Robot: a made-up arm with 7 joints.
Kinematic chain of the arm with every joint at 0, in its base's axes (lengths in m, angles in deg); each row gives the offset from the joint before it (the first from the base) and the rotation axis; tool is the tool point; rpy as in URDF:
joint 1: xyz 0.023 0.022 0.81 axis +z
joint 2: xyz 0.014 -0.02 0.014 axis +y
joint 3: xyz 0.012 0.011 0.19 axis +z
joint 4: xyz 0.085 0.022 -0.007 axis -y
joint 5: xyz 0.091 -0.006 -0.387 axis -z
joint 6: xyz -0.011 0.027 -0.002 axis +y
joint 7: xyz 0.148 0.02 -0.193 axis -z
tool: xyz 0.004 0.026 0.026 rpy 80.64 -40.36 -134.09
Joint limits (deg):
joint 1: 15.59..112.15
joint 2: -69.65..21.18
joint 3: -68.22..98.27
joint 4: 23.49..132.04
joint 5: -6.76..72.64
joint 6: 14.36..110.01
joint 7: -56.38..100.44
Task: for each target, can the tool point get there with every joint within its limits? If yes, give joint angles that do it. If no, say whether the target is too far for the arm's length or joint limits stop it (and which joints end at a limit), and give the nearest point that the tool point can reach.
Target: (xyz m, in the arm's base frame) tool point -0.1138 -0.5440 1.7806
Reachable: no: too far | nearest point -0.0783 -0.4055 1.5512 | short by 0.270 m
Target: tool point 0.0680 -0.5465 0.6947
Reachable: no: joint limits stop it (at a limit: joint 1, joint 2, joint 3, joint 4, joint 5, joint 6, joint 7) | nearest point -0.0420 -0.6520 0.7583 | short by 0.165 m
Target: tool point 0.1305 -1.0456 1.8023
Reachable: no: too far | nearest point 0.0852 -0.5959 1.3972 | short by 0.607 m
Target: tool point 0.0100 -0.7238 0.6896
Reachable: no: joint limits stop it (at a limit: joint 1, joint 2, joint 3, joint 4, joint 5, joint 6) | nearest point -0.0480 -0.6810 0.7523 | short by 0.096 m
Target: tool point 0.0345 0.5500 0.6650
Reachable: yes | joints 72.21 -8.29 -0.77 45.77 33.31 94.68 68.33
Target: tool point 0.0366 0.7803 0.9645
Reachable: yes | joints 101.72 9.51 -20.15 86.38 2.43 31.06 -34.78
